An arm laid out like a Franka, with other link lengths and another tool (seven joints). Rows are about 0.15 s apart.
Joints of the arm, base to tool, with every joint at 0 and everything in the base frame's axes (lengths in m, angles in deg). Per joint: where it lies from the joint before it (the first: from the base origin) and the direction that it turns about. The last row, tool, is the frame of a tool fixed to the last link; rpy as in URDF.
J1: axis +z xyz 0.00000 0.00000 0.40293
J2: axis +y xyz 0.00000 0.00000 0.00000
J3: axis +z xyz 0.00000 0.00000 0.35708
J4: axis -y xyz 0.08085 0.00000 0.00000
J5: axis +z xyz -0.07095 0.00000 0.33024
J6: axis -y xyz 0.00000 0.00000 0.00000
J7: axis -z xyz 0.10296 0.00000 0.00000
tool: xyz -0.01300 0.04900 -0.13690 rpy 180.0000 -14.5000 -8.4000
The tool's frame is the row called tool.
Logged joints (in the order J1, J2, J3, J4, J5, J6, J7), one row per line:
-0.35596, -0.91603, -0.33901, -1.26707, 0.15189, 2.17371, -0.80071
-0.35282, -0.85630, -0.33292, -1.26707, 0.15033, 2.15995, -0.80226
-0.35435, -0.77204, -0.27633, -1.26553, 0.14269, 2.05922, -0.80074
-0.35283, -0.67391, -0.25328, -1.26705, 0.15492, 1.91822, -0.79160
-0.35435, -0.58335, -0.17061, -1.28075, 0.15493, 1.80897, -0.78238
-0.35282, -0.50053, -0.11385, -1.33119, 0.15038, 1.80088, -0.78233
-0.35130, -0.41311, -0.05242, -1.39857, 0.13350, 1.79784, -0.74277
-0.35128, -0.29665, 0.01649, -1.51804, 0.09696, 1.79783, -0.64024
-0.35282, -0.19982, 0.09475, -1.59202, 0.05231, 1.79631, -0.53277
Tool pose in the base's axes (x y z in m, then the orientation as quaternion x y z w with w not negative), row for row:
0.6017, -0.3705, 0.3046, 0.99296, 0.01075, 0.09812, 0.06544
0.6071, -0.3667, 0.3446, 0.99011, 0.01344, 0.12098, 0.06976
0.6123, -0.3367, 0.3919, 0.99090, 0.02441, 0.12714, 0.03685
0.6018, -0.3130, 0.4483, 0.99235, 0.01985, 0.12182, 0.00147
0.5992, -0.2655, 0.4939, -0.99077, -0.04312, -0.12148, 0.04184
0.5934, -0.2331, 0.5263, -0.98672, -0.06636, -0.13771, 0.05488
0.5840, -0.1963, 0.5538, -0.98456, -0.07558, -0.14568, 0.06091
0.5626, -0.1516, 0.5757, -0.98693, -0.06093, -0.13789, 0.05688
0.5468, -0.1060, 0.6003, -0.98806, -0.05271, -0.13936, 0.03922
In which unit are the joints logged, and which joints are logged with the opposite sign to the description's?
The joints are logged in radians. Opposite sign: J2.
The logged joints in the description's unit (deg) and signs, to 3 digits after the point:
-20.395, 52.485, -19.424, -72.598, 8.703, 124.544, -45.877
-20.215, 49.062, -19.075, -72.598, 8.613, 123.756, -45.966
-20.303, 44.235, -15.833, -72.510, 8.176, 117.985, -45.879
-20.216, 38.612, -14.512, -72.597, 8.876, 109.906, -45.355
-20.303, 33.423, -9.775, -73.382, 8.877, 103.646, -44.827
-20.215, 28.678, -6.523, -76.272, 8.616, 103.183, -44.824
-20.128, 23.669, -3.003, -80.132, 7.649, 103.009, -42.558
-20.127, 16.997, 0.945, -86.977, 5.555, 103.008, -36.683
-20.215, 11.449, 5.429, -91.216, 2.997, 102.921, -30.525

